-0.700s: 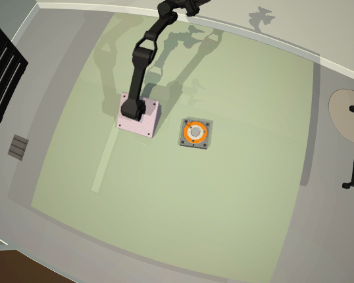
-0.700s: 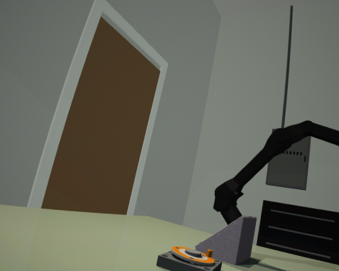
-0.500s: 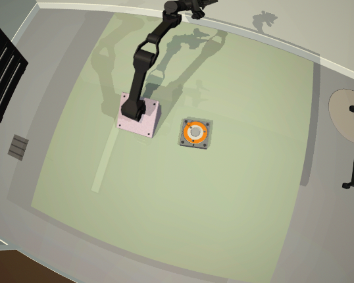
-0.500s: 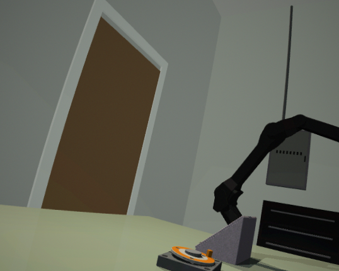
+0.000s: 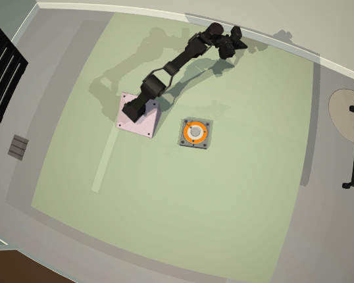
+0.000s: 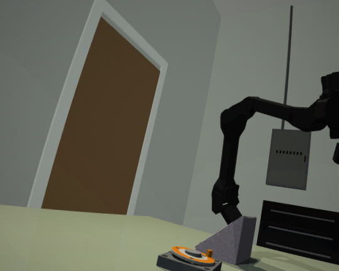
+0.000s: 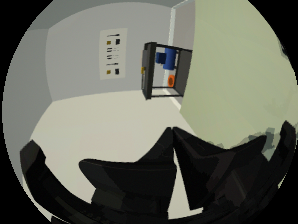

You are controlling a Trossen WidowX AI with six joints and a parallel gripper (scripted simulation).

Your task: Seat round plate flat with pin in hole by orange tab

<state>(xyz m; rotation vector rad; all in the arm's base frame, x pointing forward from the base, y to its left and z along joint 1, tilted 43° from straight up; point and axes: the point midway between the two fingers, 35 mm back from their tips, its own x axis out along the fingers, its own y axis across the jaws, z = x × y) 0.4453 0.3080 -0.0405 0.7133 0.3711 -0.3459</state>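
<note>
Right now the square base is 32 cm to the right of my gripper tip, 32 cm below it and 18 cm behind it.
</note>
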